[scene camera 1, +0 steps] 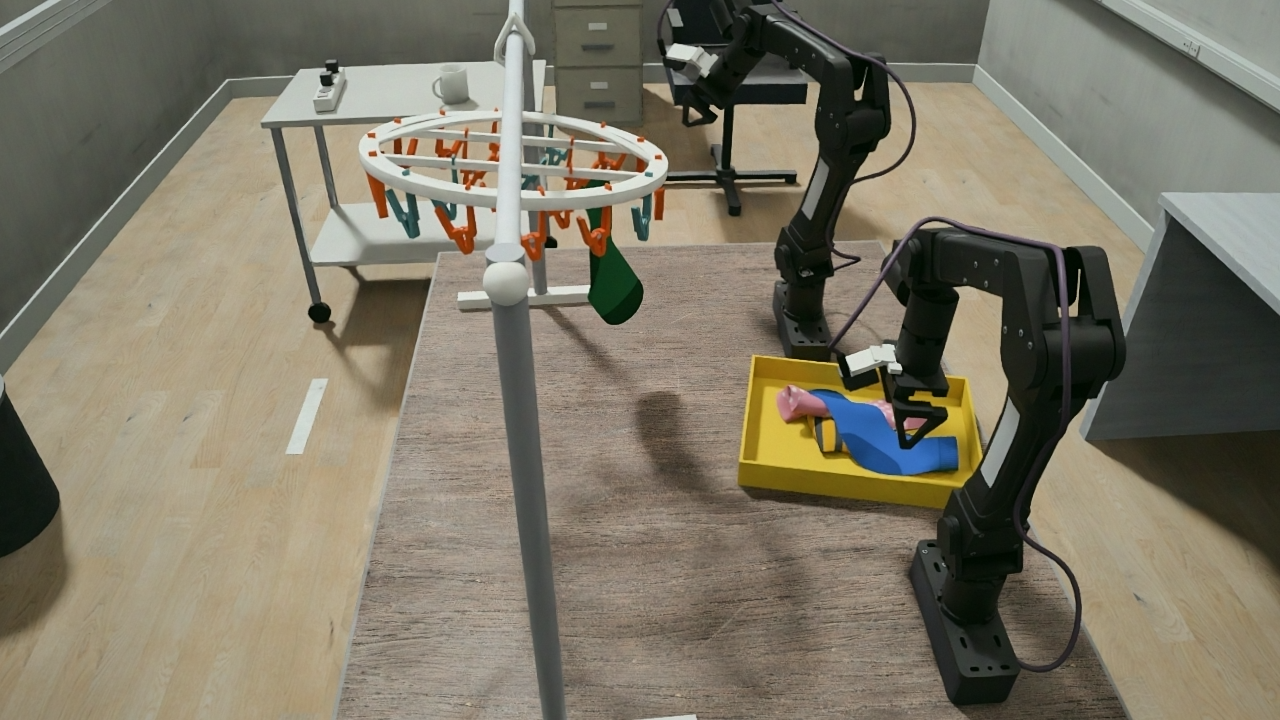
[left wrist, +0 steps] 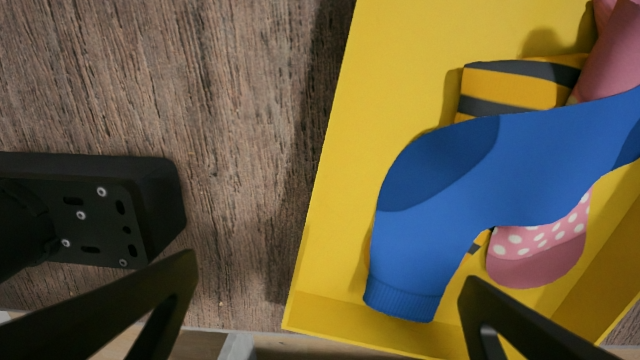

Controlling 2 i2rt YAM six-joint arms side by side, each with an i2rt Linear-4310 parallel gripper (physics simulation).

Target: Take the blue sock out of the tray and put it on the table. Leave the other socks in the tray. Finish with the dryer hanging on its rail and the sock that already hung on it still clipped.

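Observation:
The blue sock (scene camera 1: 863,429) (left wrist: 540,160) lies in the yellow tray (scene camera 1: 832,486) (left wrist: 400,75), across a yellow and grey striped sock (scene camera 1: 825,436) (left wrist: 515,87) and pink fabric (scene camera 1: 796,403) (left wrist: 612,60), part of it dotted. The left gripper (scene camera 1: 874,401) (left wrist: 328,267) is open and empty above the tray. The right gripper (scene camera 1: 675,80) is open and empty, raised high at the back. The white dryer ring (scene camera 1: 429,184) with orange and teal clips hangs on its rail (scene camera 1: 508,179). A green sock (scene camera 1: 615,286) hangs from it; its clip is hard to make out.
The rail's grey front post (scene camera 1: 523,429) rises through the middle of the scene view. A white foot bar (scene camera 1: 474,300) lies at the back of the wooden table (scene camera 1: 447,537). A black arm base (left wrist: 115,210) shows at the left of the wrist view.

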